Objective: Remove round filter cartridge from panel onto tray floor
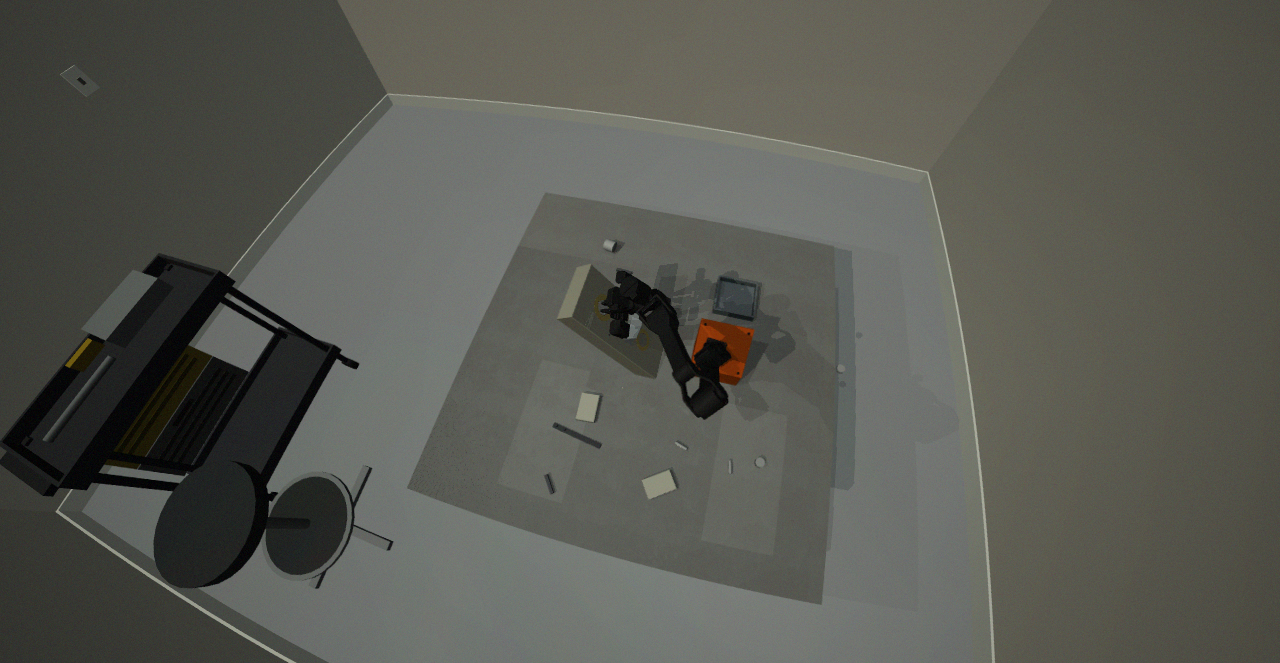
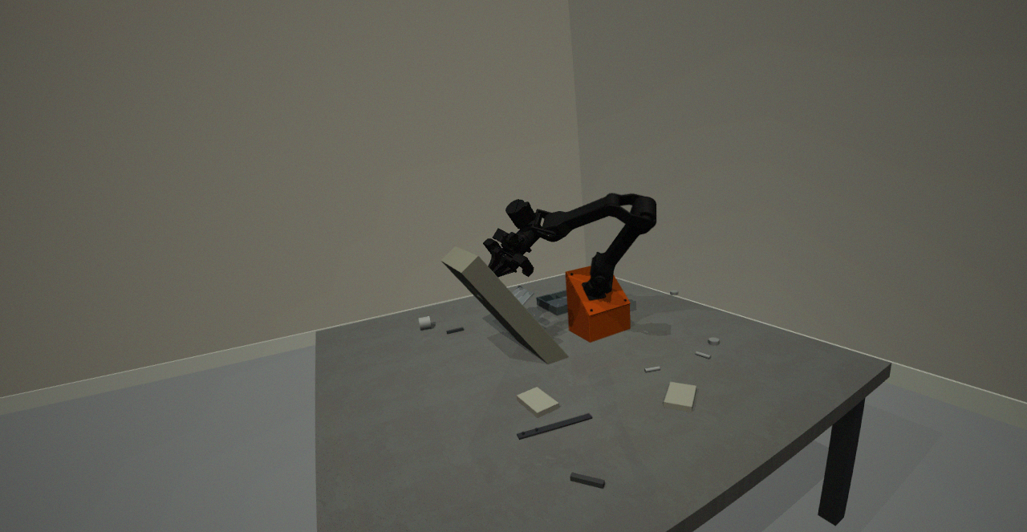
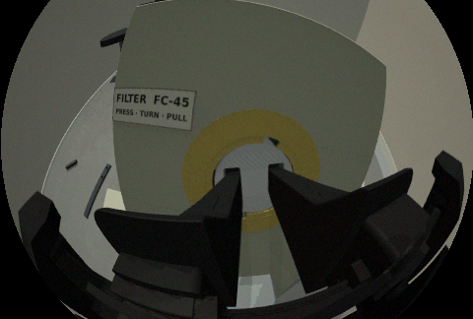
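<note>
The round filter cartridge is 10 mm ahead of my gripper tip and 10 mm below it. Round my gripper tip: grey tray: 400 mm behind, 310 mm to the right, 250 mm below; then beige service panel: 40 mm behind, 80 mm below.
</note>
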